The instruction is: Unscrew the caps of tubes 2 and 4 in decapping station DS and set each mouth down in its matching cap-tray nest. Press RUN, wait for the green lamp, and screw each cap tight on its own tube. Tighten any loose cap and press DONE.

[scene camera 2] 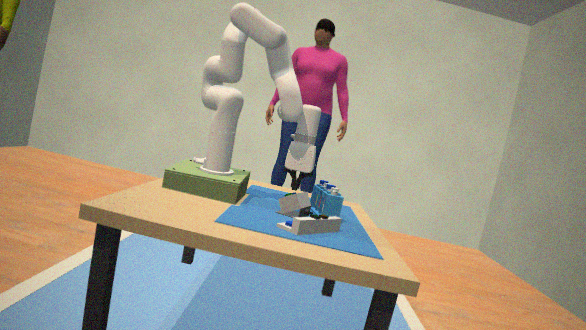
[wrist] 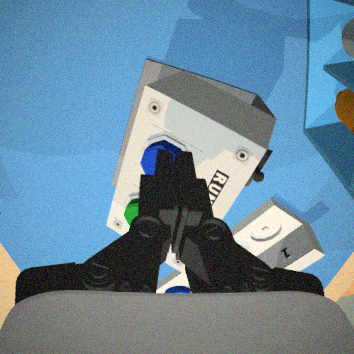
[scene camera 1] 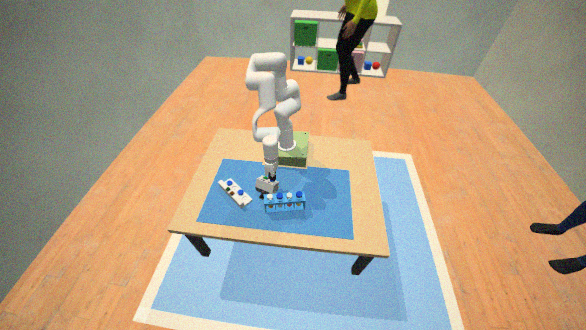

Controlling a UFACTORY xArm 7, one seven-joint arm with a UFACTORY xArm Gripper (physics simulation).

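Where they show: gripper, between the fingertips: point(scene camera 2: 294, 189) point(wrist: 169, 172) point(scene camera 1: 273, 179); arm's base, origin of its link: point(scene camera 2: 216, 171) point(scene camera 1: 286, 145).
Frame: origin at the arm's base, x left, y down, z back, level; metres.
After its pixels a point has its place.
My gripper point(scene camera 1: 271, 179) {y -0.003, x -0.077, z -0.289 m} point(scene camera 2: 296, 188) {y -0.003, x -0.077, z -0.289 m} point(wrist: 169, 172) {y -0.003, x -0.077, z -0.289 m} is shut and empty. Its tips overlap the blue RUN button point(wrist: 154, 160) {y 0.010, x -0.079, z -0.282 m} on the white control box point(scene camera 1: 267, 185) {y 0.006, x -0.108, z -0.327 m} point(scene camera 2: 294, 205) {y 0.035, x -0.174, z -0.289 m} point(wrist: 200, 117) {y 0.012, x -0.057, z -0.309 m}; contact cannot be told. The green button point(wrist: 131, 212) {y 0.011, x -0.118, z -0.260 m} is beside the fingers. The white cap tray point(scene camera 1: 246, 201) {y 0.064, x -0.228, z -0.398 m} point(scene camera 2: 317, 226) {y 0.054, x -0.345, z -0.347 m} point(wrist: 297, 247) {y 0.045, x -0.248, z -0.409 m} holds two blue caps, one point(scene camera 1: 229, 183) {y 0.057, x -0.345, z -0.275 m} at the far end and one point(scene camera 1: 240, 192) {y 0.053, x -0.268, z -0.344 m} nearer the middle. The blue tube rack point(scene camera 1: 285, 201) {y -0.016, x -0.004, z -0.448 m} point(scene camera 2: 327, 202) {y 0.010, x -0.121, z -0.409 m} point(wrist: 319, 107) {y 0.074, x -0.096, z -0.414 m} shows two tubes with blue caps and two with white tops, alternating.
Small dark green and brown blocks point(scene camera 1: 230, 191) {y 0.033, x -0.321, z -0.351 m} sit on the cap tray's side; whether a lamp is lit cannot be told. A blue mat point(scene camera 1: 320, 220) {y 0.077, x 0.187, z -0.512 m} point(scene camera 2: 350, 240) {y 0.078, x -0.344, z -0.457 m} lies on the wooden table point(scene camera 1: 370, 220) {y 0.081, x 0.466, z -0.514 m} point(scene camera 2: 150, 215) {y 0.081, x -0.504, z 0.113 m}. The arm stands on a green base point(scene camera 1: 300, 159) {y 0.007, x 0.088, z -0.122 m} point(scene camera 2: 205, 185) {y 0.039, x -0.124, z 0.020 m}.
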